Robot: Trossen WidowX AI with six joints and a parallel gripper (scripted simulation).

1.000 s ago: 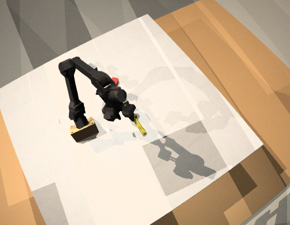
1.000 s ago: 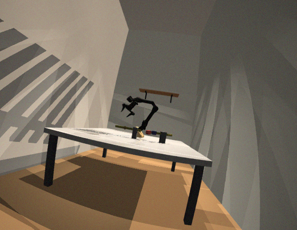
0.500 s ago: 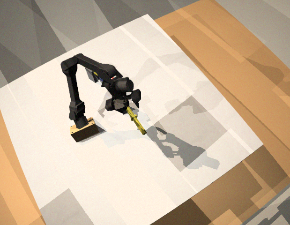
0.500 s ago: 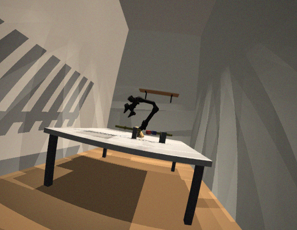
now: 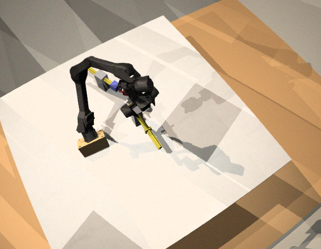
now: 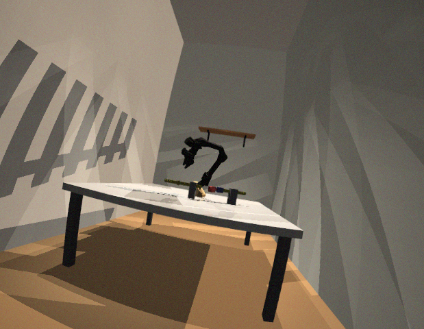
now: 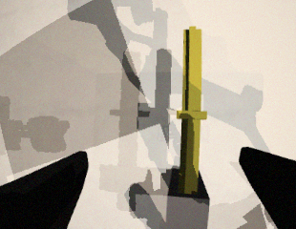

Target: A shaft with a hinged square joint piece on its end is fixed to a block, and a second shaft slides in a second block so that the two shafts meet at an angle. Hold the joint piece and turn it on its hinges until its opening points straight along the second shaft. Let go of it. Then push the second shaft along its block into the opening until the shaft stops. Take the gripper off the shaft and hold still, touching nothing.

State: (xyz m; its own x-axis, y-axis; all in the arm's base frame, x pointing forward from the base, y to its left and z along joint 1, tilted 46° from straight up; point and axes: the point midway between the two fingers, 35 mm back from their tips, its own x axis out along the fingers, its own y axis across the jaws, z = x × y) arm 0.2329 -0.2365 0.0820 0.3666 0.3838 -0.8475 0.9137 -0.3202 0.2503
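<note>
My gripper tip is 3 cm short of the red joint piece, 25 cm to the right of it and 13 cm above it.
</note>
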